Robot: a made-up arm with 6 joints.
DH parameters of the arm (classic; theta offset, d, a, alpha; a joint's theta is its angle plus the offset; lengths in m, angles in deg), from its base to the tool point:
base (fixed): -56.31 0 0.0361 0
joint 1: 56.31 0.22 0 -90
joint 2: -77.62 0 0.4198 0
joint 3: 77.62 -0.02 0.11 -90
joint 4: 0 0.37 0 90
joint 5: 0 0 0.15 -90
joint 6: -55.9 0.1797 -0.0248 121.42
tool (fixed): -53.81 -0.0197 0 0
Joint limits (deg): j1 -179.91..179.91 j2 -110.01..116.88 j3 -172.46..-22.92 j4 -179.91..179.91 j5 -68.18..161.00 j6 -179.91..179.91
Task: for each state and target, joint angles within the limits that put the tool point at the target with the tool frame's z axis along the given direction. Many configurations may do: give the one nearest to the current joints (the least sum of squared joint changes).
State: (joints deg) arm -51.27 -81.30 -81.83 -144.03 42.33 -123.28
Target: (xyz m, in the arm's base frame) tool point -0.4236 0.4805 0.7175 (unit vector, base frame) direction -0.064 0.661 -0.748
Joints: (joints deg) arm -43.34 -110.01 -90.08 -116.78 19.35 -116.23
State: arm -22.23 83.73 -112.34 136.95 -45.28 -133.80
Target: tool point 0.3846 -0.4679 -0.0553 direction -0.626 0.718 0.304
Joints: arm -31.55 47.73 -69.32 135.26 -13.99 -156.76
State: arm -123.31 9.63 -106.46 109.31 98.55 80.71
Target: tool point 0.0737 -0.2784 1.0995 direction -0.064 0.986 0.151
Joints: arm -123.47 -14.13 -132.11 93.65 94.78 31.20
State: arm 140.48 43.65 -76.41 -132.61 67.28 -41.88
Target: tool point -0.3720 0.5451 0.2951 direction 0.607 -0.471 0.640
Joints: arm 127.72 7.85 -52.83 -129.07 52.02 -22.04
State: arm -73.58 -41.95 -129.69 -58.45 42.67 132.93
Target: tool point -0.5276 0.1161 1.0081 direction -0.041 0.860 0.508
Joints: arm -29.24 -58.26 -144.78 -67.01 71.95 140.37
